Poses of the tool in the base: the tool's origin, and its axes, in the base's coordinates. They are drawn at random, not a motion.
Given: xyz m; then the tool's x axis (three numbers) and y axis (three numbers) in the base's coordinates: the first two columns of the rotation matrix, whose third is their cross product.
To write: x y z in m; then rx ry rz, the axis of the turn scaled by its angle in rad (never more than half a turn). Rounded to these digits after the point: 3 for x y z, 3 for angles.
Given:
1: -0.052 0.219 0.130 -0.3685 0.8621 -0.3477 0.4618 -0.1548 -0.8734
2: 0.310 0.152 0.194 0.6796 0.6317 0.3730 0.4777 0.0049 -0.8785
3: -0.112 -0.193 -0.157 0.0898 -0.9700 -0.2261 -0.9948 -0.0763 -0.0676
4: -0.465 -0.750 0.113 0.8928 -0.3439 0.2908 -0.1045 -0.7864 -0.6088
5: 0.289 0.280 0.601 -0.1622 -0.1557 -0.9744 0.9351 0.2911 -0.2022
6: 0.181 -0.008 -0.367 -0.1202 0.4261 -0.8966 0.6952 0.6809 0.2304
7: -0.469 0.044 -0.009 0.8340 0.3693 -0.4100 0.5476 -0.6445 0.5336
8: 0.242 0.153 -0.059 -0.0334 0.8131 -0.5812 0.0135 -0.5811 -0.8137
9: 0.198 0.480 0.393 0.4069 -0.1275 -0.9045 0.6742 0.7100 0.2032
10: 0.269 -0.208 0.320 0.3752 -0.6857 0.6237 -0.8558 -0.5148 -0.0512
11: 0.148 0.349 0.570 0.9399 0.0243 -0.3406 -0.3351 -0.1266 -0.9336
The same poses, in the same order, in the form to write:
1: -0.052 0.219 0.130 -1.497 -1.758 1.533
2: 0.310 0.152 0.194 -1.636 -0.920 0.152
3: -0.112 -0.193 -0.157 -2.158 1.984 0.179
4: -0.465 -0.750 0.113 -2.449 0.321 -0.522
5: 0.289 0.280 0.601 0.791 1.375 -1.163
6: 0.181 -0.008 -0.367 0.901 1.752 -0.294
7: -0.469 0.044 -0.009 2.340 0.667 -0.347
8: 0.242 0.153 -0.059 -1.635 -0.878 1.679
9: 0.198 0.480 0.393 0.611 1.037 -0.547
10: 0.269 -0.208 0.320 2.358 -1.361 0.865
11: 0.148 0.349 0.570 -1.675 0.239 0.313
